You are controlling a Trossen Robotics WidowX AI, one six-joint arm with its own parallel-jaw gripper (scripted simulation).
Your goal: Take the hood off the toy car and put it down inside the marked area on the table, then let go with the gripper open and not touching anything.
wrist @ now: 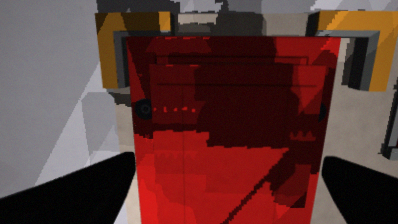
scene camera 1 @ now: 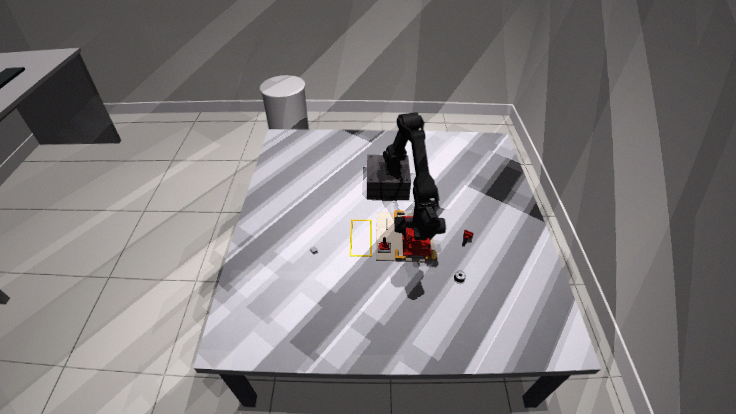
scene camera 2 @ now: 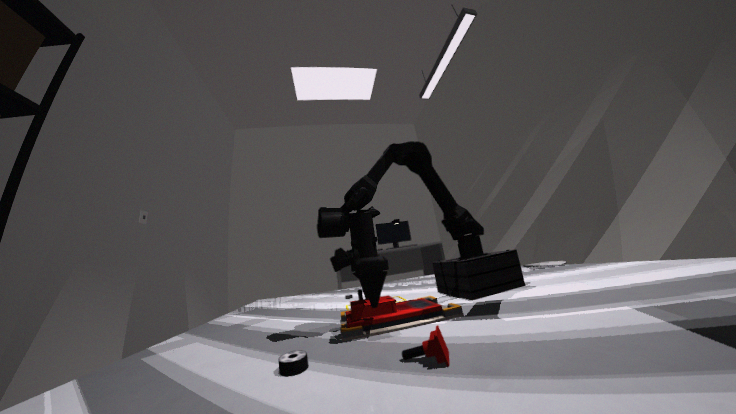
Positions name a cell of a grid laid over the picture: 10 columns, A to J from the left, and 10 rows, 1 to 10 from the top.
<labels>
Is my gripper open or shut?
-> Open.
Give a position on a red hood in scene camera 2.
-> E8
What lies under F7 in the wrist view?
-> A red hood.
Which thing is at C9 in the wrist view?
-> My gripper.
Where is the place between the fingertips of my gripper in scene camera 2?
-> F8
</labels>
